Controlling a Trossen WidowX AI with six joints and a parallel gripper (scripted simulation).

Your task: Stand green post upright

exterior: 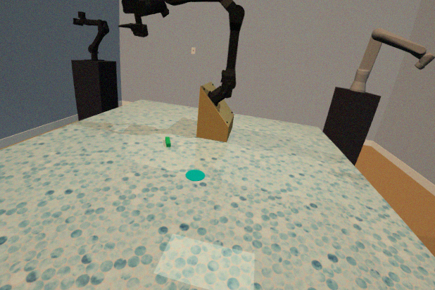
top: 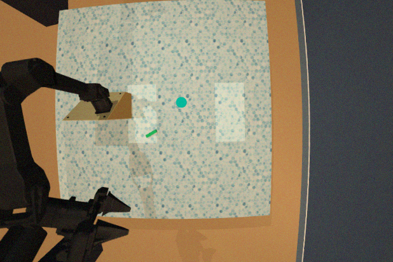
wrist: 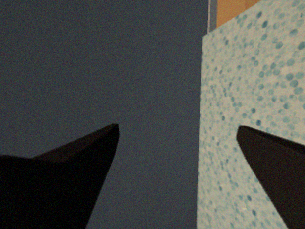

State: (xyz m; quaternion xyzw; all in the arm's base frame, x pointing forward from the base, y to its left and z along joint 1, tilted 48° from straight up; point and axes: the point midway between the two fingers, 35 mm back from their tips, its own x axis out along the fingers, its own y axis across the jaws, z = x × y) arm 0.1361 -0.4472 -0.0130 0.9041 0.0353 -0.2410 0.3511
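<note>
The green post is 6 cm behind my gripper tip, 17 cm to the left of it and 46 cm below it. Also, from my gripper tip: cyan circle (13 cm ahead, 32 cm to the left, 46 cm below).
</note>
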